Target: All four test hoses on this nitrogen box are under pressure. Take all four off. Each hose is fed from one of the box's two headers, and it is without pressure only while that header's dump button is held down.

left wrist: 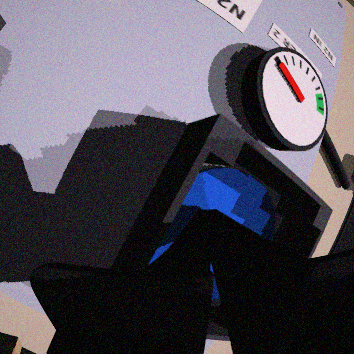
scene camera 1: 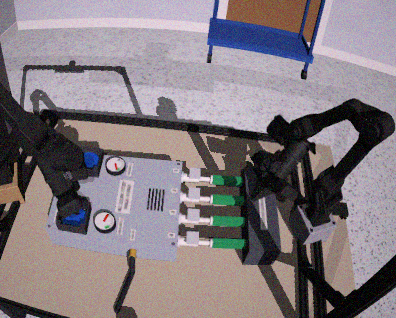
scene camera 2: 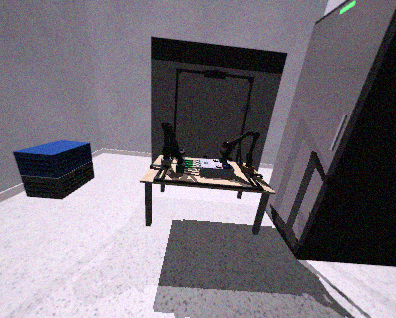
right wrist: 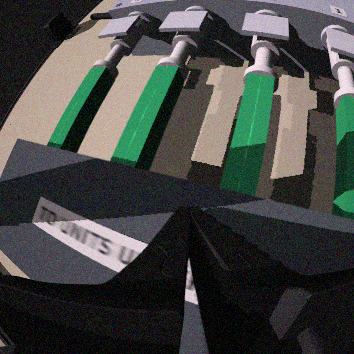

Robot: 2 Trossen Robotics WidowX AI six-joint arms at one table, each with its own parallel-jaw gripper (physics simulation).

Scene:
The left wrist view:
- my left gripper: 206, 218
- grey nitrogen box: 115, 115
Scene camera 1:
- my left gripper: 77, 213
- my right gripper: 253, 199
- dark manifold block: 261, 231, touched by my right gripper
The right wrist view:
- my right gripper: 186, 216
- dark manifold block: 79, 219
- grey nitrogen box: 307, 48

